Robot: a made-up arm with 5 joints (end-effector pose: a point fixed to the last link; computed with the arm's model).
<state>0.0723 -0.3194 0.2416 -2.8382 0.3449</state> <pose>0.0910 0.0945 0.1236 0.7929 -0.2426 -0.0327 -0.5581</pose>
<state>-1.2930 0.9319 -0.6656 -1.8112 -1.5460</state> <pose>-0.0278 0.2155 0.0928 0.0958 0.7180 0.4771 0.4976</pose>
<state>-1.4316 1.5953 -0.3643 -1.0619 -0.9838</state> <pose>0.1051 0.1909 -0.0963 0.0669 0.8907 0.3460 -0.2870</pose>
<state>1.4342 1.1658 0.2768 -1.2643 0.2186</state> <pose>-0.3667 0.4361 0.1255 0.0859 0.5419 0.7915 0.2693</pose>
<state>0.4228 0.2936 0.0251 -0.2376 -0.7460</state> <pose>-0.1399 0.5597 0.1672 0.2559 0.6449 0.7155 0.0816</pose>
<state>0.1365 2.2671 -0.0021 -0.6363 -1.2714</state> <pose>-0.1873 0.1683 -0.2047 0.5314 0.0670 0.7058 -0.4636</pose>
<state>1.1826 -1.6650 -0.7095 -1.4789 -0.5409</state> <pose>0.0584 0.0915 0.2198 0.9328 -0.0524 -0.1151 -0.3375</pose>
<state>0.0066 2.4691 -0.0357 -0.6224 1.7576</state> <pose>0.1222 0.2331 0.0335 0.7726 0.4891 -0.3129 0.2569</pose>
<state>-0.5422 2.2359 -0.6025 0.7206 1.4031</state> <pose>0.0628 0.0721 -0.2525 0.9975 -0.0209 0.0019 -0.0675</pose>
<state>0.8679 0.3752 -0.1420 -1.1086 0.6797</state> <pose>-0.0793 0.5168 0.1871 0.1368 -0.8556 -0.4952 0.0626</pose>
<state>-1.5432 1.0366 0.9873 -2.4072 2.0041</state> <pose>-0.2350 -0.1805 0.1194 0.3414 -0.4517 0.6930 -0.4463</pose>
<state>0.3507 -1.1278 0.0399 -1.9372 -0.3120</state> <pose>0.0041 0.0441 0.1901 0.7414 -0.3374 0.0710 -0.5758</pose>
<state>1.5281 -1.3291 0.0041 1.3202 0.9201</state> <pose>-0.0398 0.4986 0.2152 0.3798 0.7611 0.4873 -0.1976</pose>
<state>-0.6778 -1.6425 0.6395 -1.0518 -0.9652</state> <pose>-0.2080 -0.0730 0.2169 0.2149 -0.5414 0.4295 -0.6901</pose>
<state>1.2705 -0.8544 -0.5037 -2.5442 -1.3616</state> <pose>-0.2260 0.1599 0.1385 0.8392 -0.0763 0.1505 -0.5170</pose>
